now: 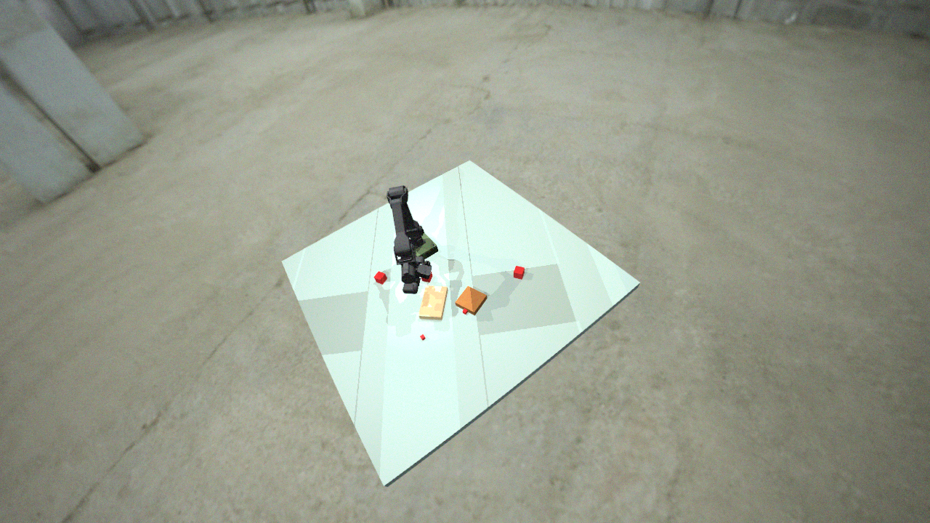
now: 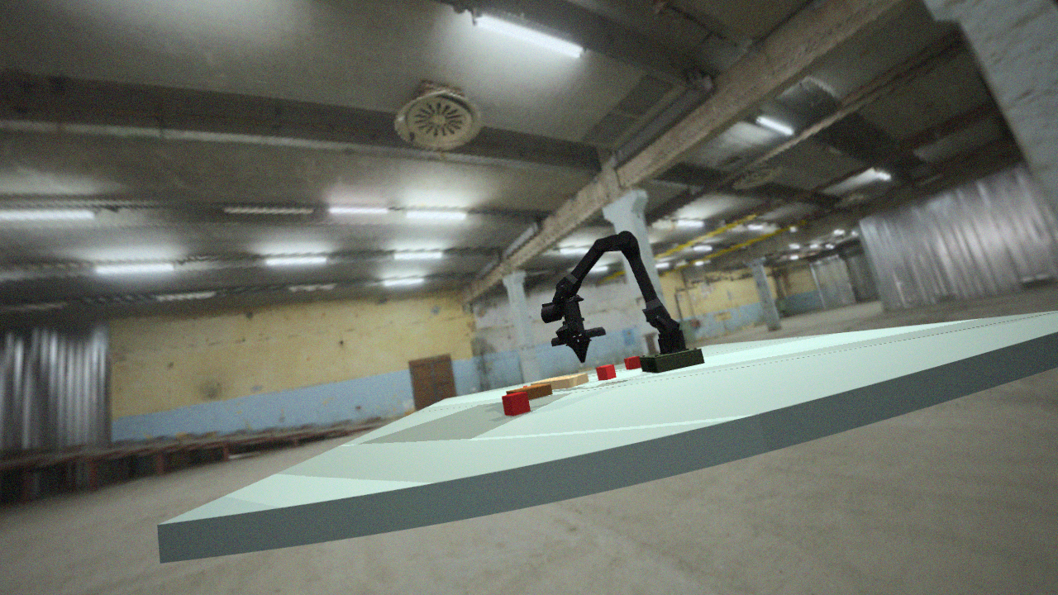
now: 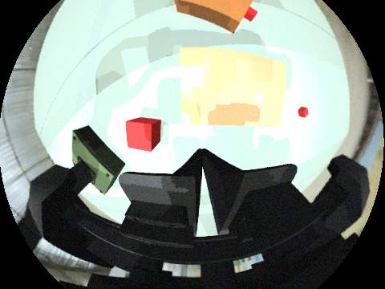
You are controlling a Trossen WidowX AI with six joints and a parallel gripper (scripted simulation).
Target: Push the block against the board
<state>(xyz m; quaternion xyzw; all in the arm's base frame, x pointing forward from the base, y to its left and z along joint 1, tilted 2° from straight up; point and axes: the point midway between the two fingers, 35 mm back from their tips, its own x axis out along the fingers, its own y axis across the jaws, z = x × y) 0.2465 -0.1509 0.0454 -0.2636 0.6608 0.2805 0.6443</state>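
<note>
Right now the pale wooden board is 9 cm ahead of my gripper tip, 5 cm below it and 1 cm to the left of it. Also, from my gripper tip: orange square block 20 cm ahead, 14 cm to the left, 5 cm below.
</note>
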